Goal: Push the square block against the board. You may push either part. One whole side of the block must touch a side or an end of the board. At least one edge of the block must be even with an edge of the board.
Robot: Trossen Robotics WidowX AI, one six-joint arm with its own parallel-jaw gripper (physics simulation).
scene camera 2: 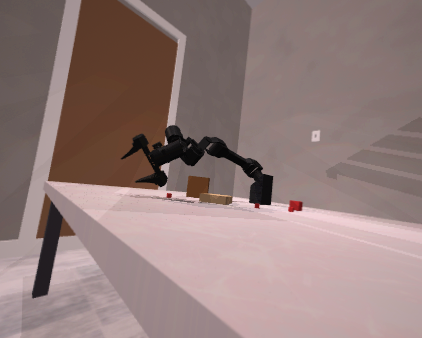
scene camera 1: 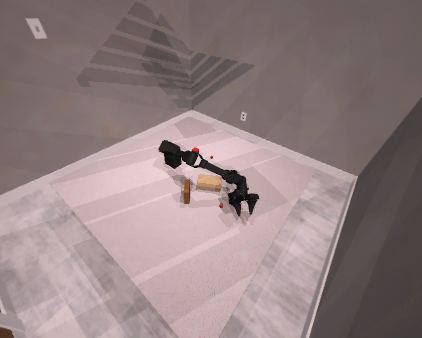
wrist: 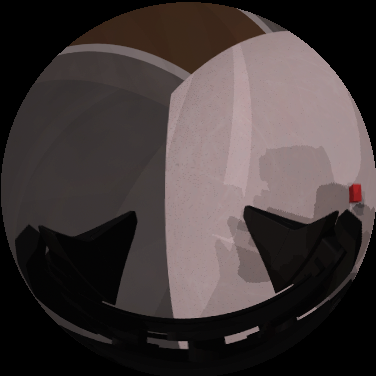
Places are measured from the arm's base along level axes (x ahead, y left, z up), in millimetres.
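Pixels of known places: gripper, between the fingertips: (scene camera 2: 128,170) (scene camera 1: 244,215) (wrist: 190,214); arm's base, origin of its link: (scene camera 2: 261,181) (scene camera 1: 171,150).
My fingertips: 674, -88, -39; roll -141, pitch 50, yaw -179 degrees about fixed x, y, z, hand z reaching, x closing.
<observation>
For each thing: its top centre in the pictures, then the offset to it from my fingertips, as dx, dy, dz. Level surfaces: height alone.
- square block, centre of its top: (scene camera 2: 199,176) (scene camera 1: 186,185) -365, -67, +20
- board, centre of its top: (scene camera 2: 217,194) (scene camera 1: 209,181) -333, +108, -53
- larger red cube, centre of its top: (scene camera 2: 296,201) (scene camera 1: 195,149) -640, +297, -42
- pink table, height of its surface: dz -83
The square block (scene camera 1: 187,192) (scene camera 2: 198,186) is dark brown and thin, and stands upright on the table. The board (scene camera 1: 209,183) (scene camera 2: 215,199) is light tan and lies flat. In scene camera 1 the block stands to the left of the board with a narrow gap between them. In scene camera 2 the block is behind the board, which hides part of its lower edge. My gripper (scene camera 1: 245,214) (scene camera 2: 129,170) (wrist: 190,214) is open and empty. It hangs above the table, beyond the board's end farther from the block. Block and board do not show in the wrist view.
A small red cube (scene camera 1: 221,205) (scene camera 2: 169,195) (wrist: 355,193) lies near the gripper. A larger red cube (scene camera 1: 195,150) (scene camera 2: 295,205) and another small red cube (scene camera 1: 211,157) lie near the arm. The pink table (scene camera 1: 175,260) (scene camera 2: 250,265) (wrist: 205,150) ends at an edge under the gripper's wrist view.
</observation>
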